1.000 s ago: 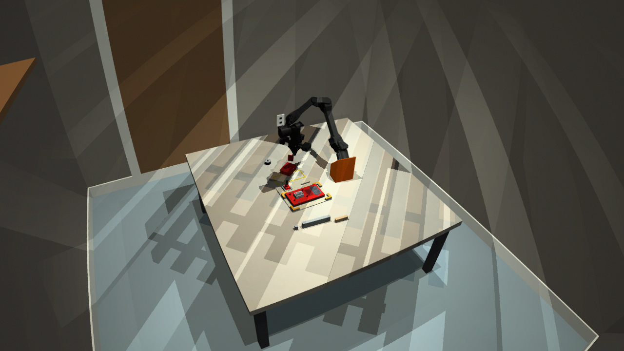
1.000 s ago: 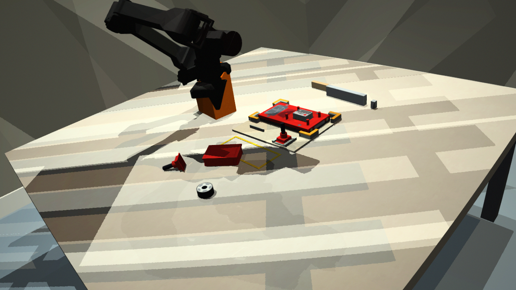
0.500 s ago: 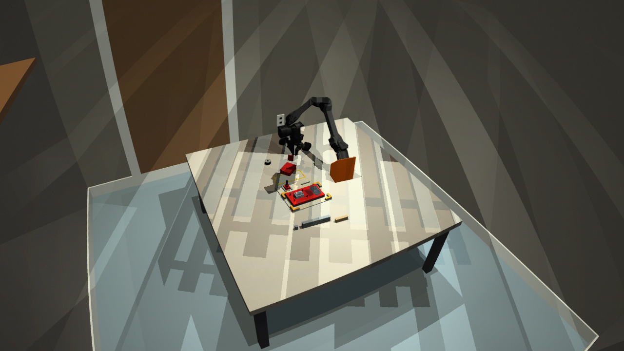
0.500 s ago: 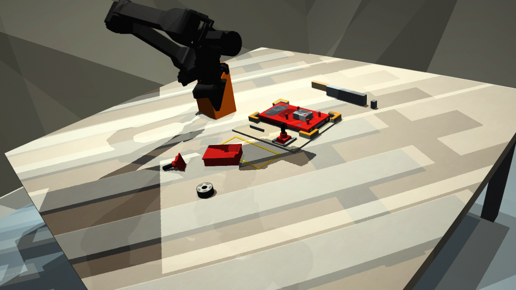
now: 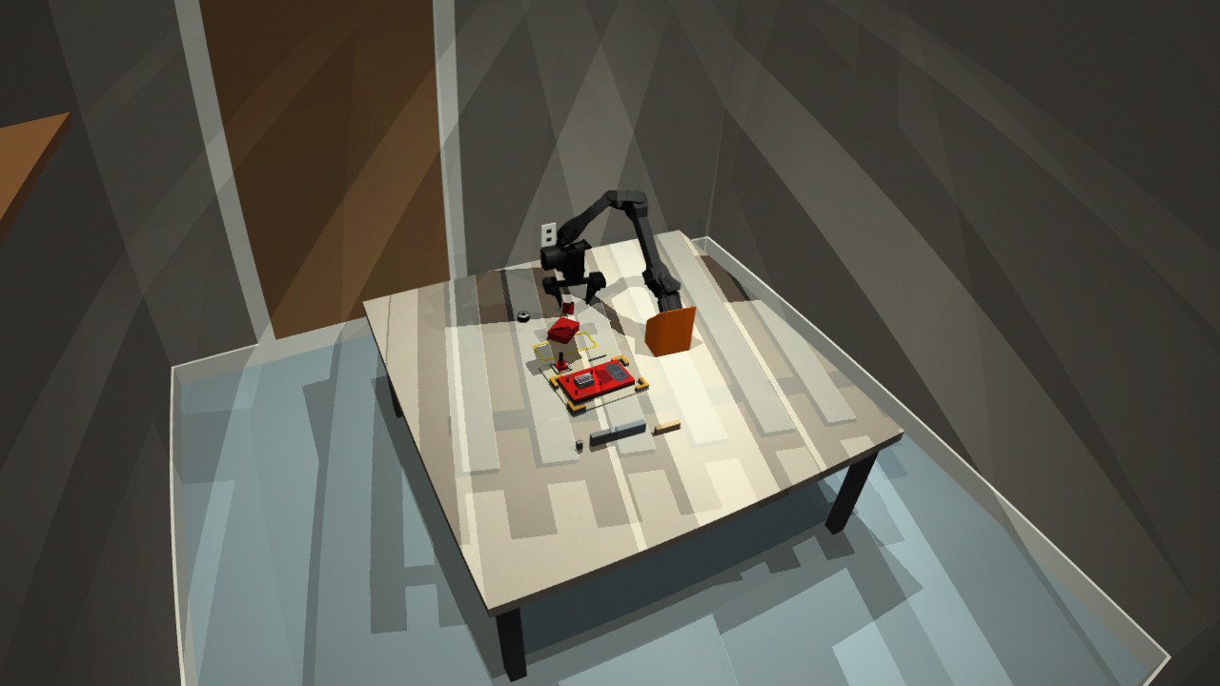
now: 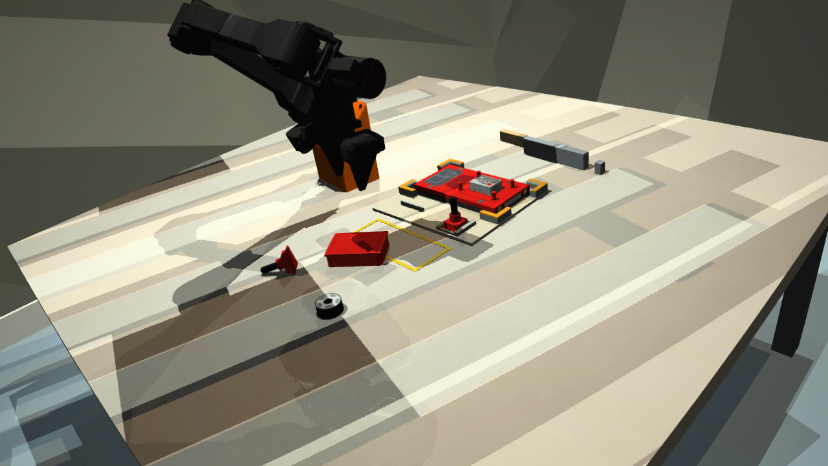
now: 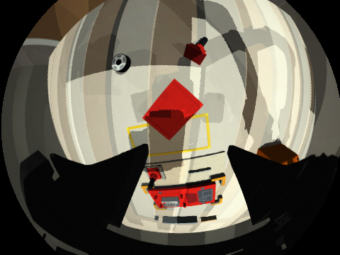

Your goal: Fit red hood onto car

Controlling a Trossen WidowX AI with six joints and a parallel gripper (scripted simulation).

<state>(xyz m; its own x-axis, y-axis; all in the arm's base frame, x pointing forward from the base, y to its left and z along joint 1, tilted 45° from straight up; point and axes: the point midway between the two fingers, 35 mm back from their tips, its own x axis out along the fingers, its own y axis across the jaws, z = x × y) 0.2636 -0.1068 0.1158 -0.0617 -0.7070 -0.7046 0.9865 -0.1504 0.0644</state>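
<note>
The red hood is 20 mm ahead of my gripper tip, 30 mm to the right of it and 100 mm below it. From my gripper tip the other things lie so: black wheel: 110 mm ahead, 150 mm to the right, 110 mm below.
</note>
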